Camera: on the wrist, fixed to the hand. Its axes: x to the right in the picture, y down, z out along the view.
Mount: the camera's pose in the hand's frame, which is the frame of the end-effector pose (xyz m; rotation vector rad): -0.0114 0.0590 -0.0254 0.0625 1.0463 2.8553
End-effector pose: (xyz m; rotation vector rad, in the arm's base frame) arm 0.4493 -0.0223 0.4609 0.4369 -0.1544 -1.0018
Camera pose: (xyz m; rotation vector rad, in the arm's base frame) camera 0.4974 0.0217 0.4638 0.2952 0.2036 2.0408
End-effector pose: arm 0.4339 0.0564 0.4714 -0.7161 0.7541 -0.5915
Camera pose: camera 0.4205 0.0917 0.4182 1.2063 1.7224 1.7950
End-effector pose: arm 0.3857 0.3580 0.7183 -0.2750 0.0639 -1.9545
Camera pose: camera 0.4376 0.3432 0.6816 0.6761 0.6073 0.9342
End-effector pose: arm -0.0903 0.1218 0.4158 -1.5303 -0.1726 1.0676
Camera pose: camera -0.1055 0.0795 0.3686 0.6388 -2.1278 -0.9110
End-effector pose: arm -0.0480 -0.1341 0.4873 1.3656 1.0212 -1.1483
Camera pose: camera 0.0103 -0.1149 0.5094 1.5853 -0.9066 1.7039
